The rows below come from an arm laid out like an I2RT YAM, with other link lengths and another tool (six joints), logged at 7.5 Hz.
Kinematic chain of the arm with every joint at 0, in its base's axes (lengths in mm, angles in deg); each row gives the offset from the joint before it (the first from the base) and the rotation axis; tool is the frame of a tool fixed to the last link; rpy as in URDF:
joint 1: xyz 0 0 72.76 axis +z
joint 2: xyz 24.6 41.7 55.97 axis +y
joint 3: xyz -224.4 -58.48 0 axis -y
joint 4: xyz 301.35 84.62 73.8 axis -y
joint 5: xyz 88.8 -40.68 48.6 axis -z
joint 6: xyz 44.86 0 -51.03 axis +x
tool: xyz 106 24 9 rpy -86.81 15.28 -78.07
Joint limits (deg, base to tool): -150..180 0..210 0..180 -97..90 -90..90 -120..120
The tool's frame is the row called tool.
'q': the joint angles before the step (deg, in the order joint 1, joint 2, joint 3, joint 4, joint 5, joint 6). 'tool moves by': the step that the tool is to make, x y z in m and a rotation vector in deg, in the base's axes. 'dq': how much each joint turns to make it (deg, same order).
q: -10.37 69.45 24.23 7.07 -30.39 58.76
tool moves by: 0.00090 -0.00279 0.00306 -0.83 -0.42 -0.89
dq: 0.00 -0.83 -0.09 -0.20 1.16 -0.04
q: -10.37 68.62 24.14 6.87 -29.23 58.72
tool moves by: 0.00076 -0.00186 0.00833 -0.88 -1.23 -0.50
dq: 0.00 -1.79 -0.19 -0.35 0.79 -0.24
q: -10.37 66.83 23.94 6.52 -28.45 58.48
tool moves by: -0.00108 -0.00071 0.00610 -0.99 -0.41 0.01
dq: 0.00 -1.77 0.05 -1.63 0.52 -0.83
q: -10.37 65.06 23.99 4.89 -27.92 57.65
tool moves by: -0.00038 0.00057 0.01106 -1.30 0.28 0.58
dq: 0.13 -2.03 1.51 -4.28 0.43 -1.51
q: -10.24 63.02 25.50 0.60 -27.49 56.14
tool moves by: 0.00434 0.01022 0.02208 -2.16 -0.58 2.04
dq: 1.77 -1.35 3.65 -4.99 1.01 -2.01
